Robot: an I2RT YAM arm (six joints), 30 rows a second.
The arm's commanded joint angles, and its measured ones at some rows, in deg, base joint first. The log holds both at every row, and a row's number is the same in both.
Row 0, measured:
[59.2 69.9 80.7 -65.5 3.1 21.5]
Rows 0 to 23, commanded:
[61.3 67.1 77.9 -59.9 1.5 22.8]
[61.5 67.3 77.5 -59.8 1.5 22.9]
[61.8 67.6 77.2 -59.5 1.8 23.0]
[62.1 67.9 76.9 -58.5 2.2 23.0]
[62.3 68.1 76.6 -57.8 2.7 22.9]
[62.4 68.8 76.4 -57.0 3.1 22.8]
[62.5 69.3 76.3 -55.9 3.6 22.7]
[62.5 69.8 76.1 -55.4 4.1 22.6]
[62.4 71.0 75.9 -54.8 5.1 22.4]
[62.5 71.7 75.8 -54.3 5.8 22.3]
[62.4 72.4 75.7 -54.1 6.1 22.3]
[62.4 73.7 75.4 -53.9 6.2 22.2]
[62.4 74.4 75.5 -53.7 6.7 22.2]
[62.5 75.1 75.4 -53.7 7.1 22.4]
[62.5 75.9 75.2 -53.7 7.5 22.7]
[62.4 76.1 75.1 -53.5 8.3 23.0]
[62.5 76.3 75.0 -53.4 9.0 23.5]
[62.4 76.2 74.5 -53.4 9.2 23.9]
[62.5 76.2 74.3 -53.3 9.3 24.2]
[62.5 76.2 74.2 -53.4 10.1 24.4]
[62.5 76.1 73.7 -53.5 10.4 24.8]
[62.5 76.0 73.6 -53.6 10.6 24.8]
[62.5 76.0 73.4 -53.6 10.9 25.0]
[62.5 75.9 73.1 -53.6 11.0 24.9]
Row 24, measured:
[62.1 77.3 73.6 -56.0 8.2 23.7]
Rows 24 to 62, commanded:
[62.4 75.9 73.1 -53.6 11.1 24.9]
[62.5 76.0 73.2 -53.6 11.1 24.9]
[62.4 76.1 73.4 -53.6 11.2 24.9]
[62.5 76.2 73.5 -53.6 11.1 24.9]
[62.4 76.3 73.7 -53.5 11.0 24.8]
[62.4 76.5 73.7 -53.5 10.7 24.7]
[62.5 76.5 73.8 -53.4 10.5 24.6]
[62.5 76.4 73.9 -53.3 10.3 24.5]
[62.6 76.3 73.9 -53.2 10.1 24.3]
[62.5 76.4 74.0 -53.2 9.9 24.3]
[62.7 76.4 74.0 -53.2 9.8 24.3]
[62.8 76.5 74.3 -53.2 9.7 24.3]
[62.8 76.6 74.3 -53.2 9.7 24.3]
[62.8 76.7 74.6 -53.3 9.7 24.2]
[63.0 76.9 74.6 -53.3 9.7 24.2]
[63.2 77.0 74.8 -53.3 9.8 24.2]
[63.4 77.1 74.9 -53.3 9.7 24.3]
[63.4 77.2 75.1 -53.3 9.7 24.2]
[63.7 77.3 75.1 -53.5 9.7 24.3]
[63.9 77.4 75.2 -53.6 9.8 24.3]
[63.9 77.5 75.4 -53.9 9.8 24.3]
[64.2 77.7 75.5 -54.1 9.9 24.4]
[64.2 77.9 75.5 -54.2 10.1 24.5]
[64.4 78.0 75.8 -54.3 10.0 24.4]
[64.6 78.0 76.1 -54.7 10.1 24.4]
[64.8 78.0 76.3 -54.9 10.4 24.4]
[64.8 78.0 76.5 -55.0 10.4 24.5]
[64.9 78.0 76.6 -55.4 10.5 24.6]
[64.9 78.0 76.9 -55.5 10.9 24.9]
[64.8 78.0 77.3 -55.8 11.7 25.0]
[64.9 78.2 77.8 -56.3 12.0 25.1]
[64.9 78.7 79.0 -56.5 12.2 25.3]
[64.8 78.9 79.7 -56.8 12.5 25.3]
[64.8 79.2 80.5 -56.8 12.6 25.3]
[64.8 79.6 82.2 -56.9 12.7 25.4]
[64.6 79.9 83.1 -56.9 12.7 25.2]
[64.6 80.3 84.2 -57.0 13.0 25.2]
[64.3 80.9 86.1 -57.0 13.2 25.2]
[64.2 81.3 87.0 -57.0 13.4 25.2]
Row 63, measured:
[64.5 80.9 81.8 -57.7 11.1 24.6]
